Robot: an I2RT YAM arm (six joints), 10 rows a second.
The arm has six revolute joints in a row. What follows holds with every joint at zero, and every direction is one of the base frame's.
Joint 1 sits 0.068 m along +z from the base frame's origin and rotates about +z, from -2.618 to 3.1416 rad.
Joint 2 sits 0.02 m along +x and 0.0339 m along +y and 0.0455 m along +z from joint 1 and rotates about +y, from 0 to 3.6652 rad.
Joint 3 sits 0.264 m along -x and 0.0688 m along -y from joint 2 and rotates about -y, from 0 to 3.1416 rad.
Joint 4 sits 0.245 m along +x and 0.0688 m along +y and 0.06 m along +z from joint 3 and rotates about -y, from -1.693 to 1.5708 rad.
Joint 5 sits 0.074 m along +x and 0.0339 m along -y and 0.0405 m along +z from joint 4 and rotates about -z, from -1.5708 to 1.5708 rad.
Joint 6 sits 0.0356 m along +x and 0.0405 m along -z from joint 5 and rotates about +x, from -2.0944 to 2.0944 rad.
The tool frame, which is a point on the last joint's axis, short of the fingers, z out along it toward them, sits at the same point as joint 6; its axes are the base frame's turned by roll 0, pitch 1.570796 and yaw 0 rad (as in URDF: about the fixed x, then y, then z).
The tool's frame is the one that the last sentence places.
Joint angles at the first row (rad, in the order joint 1, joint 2, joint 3, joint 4, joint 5, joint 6):
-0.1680, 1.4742, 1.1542, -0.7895, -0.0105, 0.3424
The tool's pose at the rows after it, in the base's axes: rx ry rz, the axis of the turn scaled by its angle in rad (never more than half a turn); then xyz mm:
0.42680 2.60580 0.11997 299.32 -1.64 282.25
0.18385 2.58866 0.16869 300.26 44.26 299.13
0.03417 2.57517 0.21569 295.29 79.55 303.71
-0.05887 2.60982 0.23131 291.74 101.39 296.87
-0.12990 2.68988 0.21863 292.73 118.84 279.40
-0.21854 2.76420 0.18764 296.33 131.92 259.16
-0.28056 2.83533 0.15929 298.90 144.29 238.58
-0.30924 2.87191 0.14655 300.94 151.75 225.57
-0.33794 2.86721 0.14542 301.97 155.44 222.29
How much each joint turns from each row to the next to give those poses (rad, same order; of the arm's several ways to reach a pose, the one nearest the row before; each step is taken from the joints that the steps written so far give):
0.1613, -0.0023, 0.0850, -0.0423, 0.0004, -0.0218
0.1522, 0.0000, 0.0561, -0.0065, 0.0030, -0.0313
0.1171, 0.0008, 0.0130, 0.0130, 0.0027, 0.0012
0.0714, 0.0213, -0.0004, -0.0100, 0.0000, -0.0004
0.0511, 0.0550, 0.0000, -0.0263, -0.0004, -0.0004
0.0332, 0.0648, 0.0000, -0.0167, -0.0004, -0.0282
0.0309, 0.0653, 0.0000, -0.0126, 0.0000, -0.0088
0.0171, 0.0415, 0.0000, 0.0019, -0.0015, 0.0000
0.0085, 0.0115, 0.0000, 0.0126, 0.0008, -0.0118

